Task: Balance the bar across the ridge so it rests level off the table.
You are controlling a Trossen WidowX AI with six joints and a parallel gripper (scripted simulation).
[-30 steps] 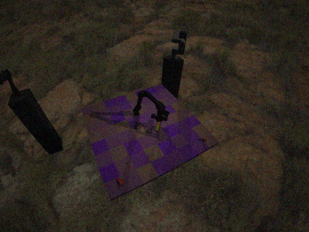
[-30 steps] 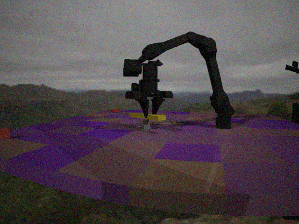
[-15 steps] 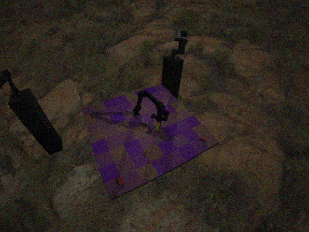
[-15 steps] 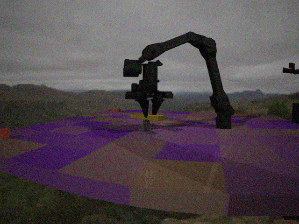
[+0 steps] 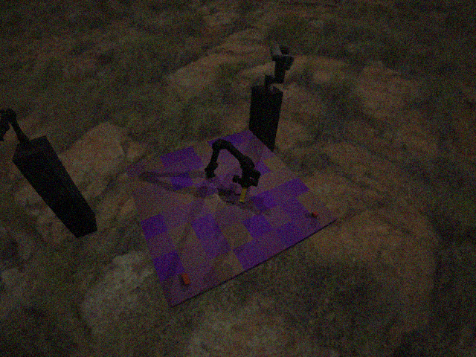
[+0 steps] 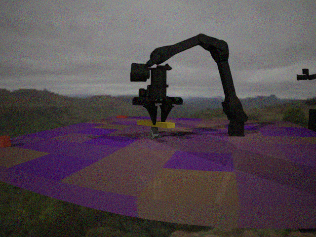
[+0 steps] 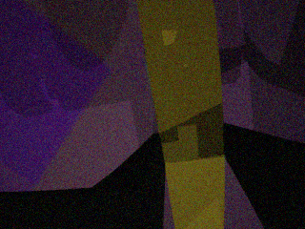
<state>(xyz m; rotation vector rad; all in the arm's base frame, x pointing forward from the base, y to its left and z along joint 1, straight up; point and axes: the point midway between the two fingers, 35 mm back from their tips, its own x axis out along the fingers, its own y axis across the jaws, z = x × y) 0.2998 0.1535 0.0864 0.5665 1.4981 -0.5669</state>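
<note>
Now: gripper tip 20 mm short of the yellow bar and 20 mm to the left of it.
</note>
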